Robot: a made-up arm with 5 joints.
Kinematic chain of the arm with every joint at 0, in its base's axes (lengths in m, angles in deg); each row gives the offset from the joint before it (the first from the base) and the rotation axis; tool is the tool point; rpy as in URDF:
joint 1: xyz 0 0 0.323 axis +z
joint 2: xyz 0 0 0 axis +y
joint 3: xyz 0.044 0 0.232 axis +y
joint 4: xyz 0.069 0 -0.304 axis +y
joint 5: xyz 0.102 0 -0.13 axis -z
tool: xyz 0 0 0 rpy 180 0 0
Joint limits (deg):
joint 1: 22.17..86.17
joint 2: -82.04..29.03
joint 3: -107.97..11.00
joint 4: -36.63..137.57
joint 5: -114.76..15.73
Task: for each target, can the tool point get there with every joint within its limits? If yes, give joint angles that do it. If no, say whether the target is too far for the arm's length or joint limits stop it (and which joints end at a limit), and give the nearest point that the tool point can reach.
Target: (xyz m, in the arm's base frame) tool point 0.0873 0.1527 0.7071
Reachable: yes | joints 60.26 -66.65 -58.88 67.06 -0.54
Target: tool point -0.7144 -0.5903 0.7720
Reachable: no: too far | nearest point -0.3916 -0.3235 0.7102 | short by 0.423 m
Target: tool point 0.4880 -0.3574 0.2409
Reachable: no: joint limits stop it (at a limit: joint 1) | nearest point 0.2936 0.1196 0.2409 | short by 0.515 m
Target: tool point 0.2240 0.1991 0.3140
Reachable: yes | joints 41.63 -37.86 -21.26 55.01 -61.71
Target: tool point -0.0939 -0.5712 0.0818
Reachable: no: joint limits stop it (at a limit: joint 2, joint 3) | nearest point -0.0247 -0.1500 0.1876 | short by 0.440 m
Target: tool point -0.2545 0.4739 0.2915
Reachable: no: joint limits stop it (at a limit: joint 1) | nearest point 0.0304 0.4548 0.2915 | short by 0.286 m
